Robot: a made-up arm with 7 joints.
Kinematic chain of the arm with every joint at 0, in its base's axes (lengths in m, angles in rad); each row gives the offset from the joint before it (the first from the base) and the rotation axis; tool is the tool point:
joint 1: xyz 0 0 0.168 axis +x
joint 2: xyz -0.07 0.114 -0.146 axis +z
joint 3: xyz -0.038 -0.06 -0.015 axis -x
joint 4: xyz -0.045 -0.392 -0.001 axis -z
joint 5: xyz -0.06 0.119 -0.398 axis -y
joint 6: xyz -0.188 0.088 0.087 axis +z
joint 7: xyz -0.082 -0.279 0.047 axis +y
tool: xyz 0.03 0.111 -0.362
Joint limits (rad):
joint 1: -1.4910..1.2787
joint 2: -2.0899..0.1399
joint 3: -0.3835..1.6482
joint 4: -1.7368..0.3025
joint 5: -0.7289..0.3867
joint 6: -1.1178..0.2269
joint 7: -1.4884..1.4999
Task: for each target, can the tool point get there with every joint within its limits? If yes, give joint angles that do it. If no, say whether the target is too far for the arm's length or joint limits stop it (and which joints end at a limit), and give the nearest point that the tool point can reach.
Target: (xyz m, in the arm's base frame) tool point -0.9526 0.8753 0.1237
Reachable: yes | joints 0.0387 -1.7689 0.8764 -0.8244 0.2532 -0.3852 0.7434
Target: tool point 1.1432 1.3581 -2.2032
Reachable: no: too far | nearest point 0.1481 0.6413 -0.9518 | short by 1.752 m
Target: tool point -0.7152 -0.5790 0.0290
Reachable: yes | joints -1.1441 -0.2113 0.1459 -0.0205 -0.4015 -0.8605 0.1189
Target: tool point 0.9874 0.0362 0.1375
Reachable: no: joint limits stop it (at a limit: joint 2, joint 3, joint 4, joint 6, joint 7) | nearest point 0.4478 0.3822 -0.1540 | short by 0.704 m
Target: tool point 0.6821 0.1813 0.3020
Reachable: no: joint limits stop it (at a limit: joint 1, joint 2, joint 3, joint 4, joint 6, joint 7) | nearest point 0.4245 0.3819 0.4488 | short by 0.358 m
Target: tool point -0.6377 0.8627 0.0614
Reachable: yes | joints 0.2177 -1.6567 0.3444 -0.1701 -0.3835 0.1132 0.9001
